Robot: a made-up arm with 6 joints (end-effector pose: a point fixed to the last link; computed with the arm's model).
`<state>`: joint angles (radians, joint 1 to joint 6).
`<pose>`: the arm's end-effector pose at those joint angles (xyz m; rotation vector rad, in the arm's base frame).
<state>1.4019 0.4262 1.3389 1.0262 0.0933 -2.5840</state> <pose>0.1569 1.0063 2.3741 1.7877 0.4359 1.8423</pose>
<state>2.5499 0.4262 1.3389 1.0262 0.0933 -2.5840</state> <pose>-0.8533 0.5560 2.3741 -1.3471 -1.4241 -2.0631</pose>
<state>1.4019 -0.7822 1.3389 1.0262 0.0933 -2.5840</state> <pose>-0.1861 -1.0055 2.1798 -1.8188 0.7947 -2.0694</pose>
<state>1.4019 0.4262 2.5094 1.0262 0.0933 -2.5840</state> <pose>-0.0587 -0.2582 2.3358 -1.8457 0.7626 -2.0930</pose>
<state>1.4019 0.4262 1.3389 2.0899 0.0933 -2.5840</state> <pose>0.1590 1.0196 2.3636 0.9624 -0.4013 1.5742</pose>
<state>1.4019 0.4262 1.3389 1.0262 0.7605 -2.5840</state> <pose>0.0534 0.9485 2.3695 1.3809 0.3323 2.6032</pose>
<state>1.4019 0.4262 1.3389 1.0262 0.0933 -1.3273</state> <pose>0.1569 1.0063 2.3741 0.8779 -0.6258 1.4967</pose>
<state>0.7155 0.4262 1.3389 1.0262 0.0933 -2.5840</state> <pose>0.7591 0.6789 2.3741 1.6534 -0.1727 1.3492</pose>
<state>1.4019 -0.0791 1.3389 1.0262 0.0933 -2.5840</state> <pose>0.0103 0.1462 2.6030 2.0023 -0.0679 2.1510</pose>
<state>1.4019 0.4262 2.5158 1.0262 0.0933 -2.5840</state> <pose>-0.0597 -0.2642 2.3315 -1.8412 0.7681 -2.0891</pose>
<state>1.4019 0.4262 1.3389 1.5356 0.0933 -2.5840</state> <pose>0.1556 1.0130 2.3691 1.3998 0.0039 1.7515</pose>
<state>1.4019 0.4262 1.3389 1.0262 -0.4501 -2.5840</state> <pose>0.2425 1.0208 2.3301 1.9576 0.4804 1.1913</pose>
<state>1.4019 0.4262 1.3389 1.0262 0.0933 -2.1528</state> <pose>0.1569 1.0063 2.3741 1.4912 0.0296 1.7720</pose>
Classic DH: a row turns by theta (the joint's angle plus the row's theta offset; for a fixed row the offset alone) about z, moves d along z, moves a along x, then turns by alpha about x. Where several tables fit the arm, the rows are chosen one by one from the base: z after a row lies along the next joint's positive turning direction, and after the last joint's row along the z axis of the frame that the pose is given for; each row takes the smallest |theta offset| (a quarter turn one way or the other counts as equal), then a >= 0, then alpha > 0; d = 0 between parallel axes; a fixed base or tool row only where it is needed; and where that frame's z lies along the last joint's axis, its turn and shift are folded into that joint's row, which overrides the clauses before.
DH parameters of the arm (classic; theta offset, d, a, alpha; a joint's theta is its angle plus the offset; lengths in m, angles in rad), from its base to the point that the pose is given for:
joint 1: 0 0.7988 0.1387 -1.5708
joint 2: -1.5708 0 0.6462 3.1416
joint 3: 0 0 0.1103 -1.5708
joint 4: 0 -0.975 0 1.5708
joint 5: 0 0 0 -1.5708
joint 6: 1.5708 -0.1812 0 1.5708
tool (fixed): -1.5708 0 0 0

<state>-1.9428 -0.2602 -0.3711 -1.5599 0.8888 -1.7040</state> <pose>-0.5190 -0.9432 1.4139 -0.4693 3.0384 -0.0465</pose>
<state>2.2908 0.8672 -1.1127 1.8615 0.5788 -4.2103</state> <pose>-0.2418 0.1316 0.1506 -0.4851 1.4955 -0.7500</pose>
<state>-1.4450 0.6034 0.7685 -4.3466 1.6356 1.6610</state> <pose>0.3492 -1.4154 1.5342 2.8235 0.2507 -0.5083</pose>
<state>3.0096 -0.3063 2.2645 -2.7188 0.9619 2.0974</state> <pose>0.9499 -0.0646 2.0190 -2.1331 -0.9434 -1.6733</pose>
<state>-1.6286 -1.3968 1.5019 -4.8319 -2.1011 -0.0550</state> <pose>-0.0754 1.3839 1.0341 0.4483 -1.7154 -2.1407</pose>
